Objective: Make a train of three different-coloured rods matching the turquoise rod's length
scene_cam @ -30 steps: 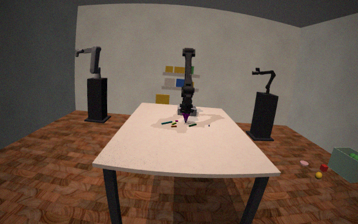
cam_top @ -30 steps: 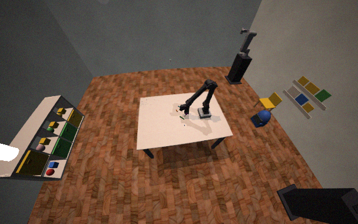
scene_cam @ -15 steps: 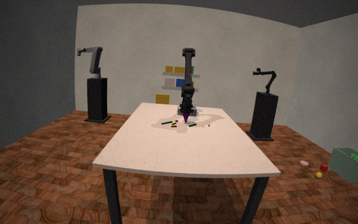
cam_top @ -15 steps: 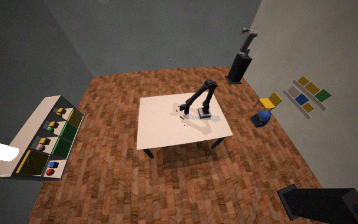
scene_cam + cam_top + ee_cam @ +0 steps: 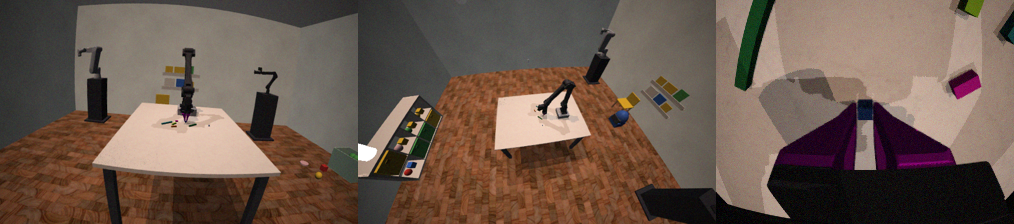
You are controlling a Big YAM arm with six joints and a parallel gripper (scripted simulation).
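Right now the orange rod is 130 mm ahead of my hand, 90 mm to the right of it and 10 mm below it. Also, from my hand: magenta rod (70 mm to the right, 10 mm below); lime rod (90 mm to the right, 70 mm ahead, 10 mm below); green rod (80 mm ahead, 50 mm to the left, 10 mm below).
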